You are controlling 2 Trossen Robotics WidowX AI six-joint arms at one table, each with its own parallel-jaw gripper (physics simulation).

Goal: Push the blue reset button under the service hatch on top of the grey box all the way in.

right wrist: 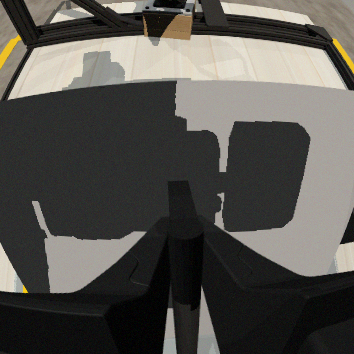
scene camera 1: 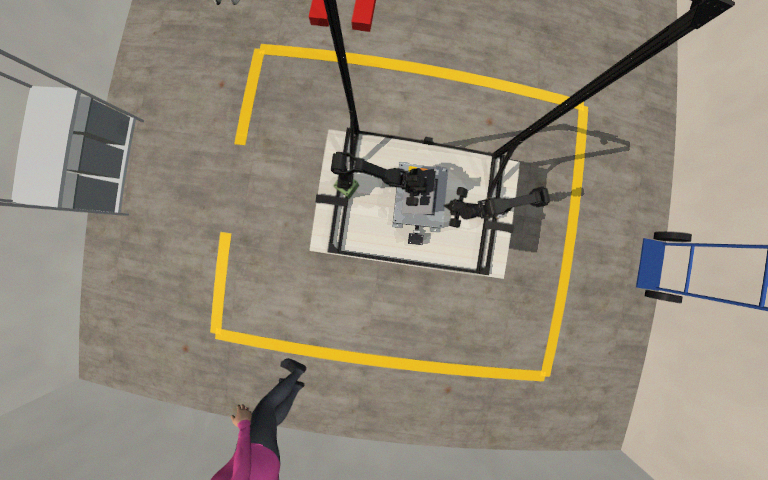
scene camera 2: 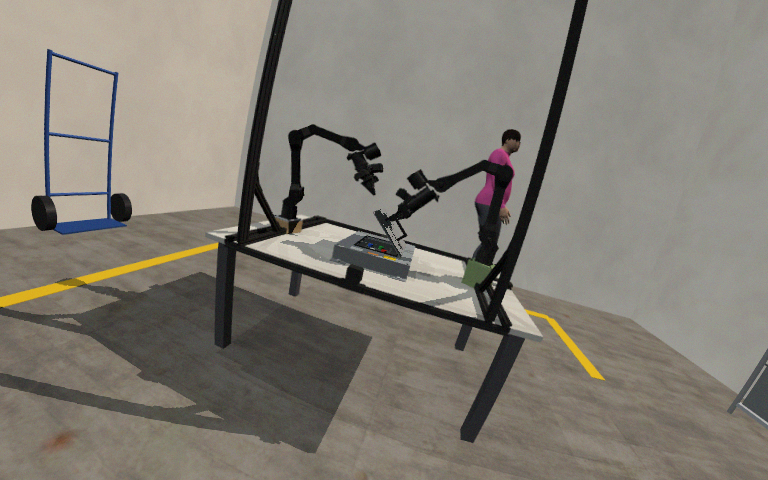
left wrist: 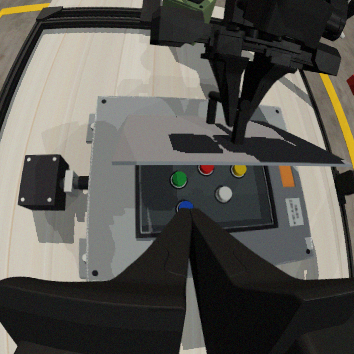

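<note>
The grey box (scene camera 1: 403, 217) (scene camera 2: 368, 264) (left wrist: 112, 111) stands on the table. Its hatch (scene camera 2: 393, 237) (left wrist: 145, 142) (right wrist: 270, 100) is tilted up above the button panel. My right gripper (right wrist: 180, 224) is shut on the hatch's black bar handle (scene camera 2: 404, 230) (right wrist: 186, 265). The blue button (scene camera 2: 370, 245) (left wrist: 185, 205) sits on the panel's near side in the left wrist view, partly hidden by my left fingertips. My left gripper (scene camera 1: 447, 206) (scene camera 2: 373, 193) (left wrist: 187, 216) is shut and empty; scene camera 2 shows it well above the panel, not touching. How far in the button stands cannot be told.
Green (left wrist: 179, 179), red (left wrist: 206, 168), yellow (left wrist: 239, 170) and white (left wrist: 224, 194) buttons share the recessed panel. A black block (scene camera 1: 415, 238) (left wrist: 42, 182) adjoins the box's side. Black frame rails edge the table. A person (scene camera 1: 263, 424) (scene camera 2: 498, 181) stands beyond the table.
</note>
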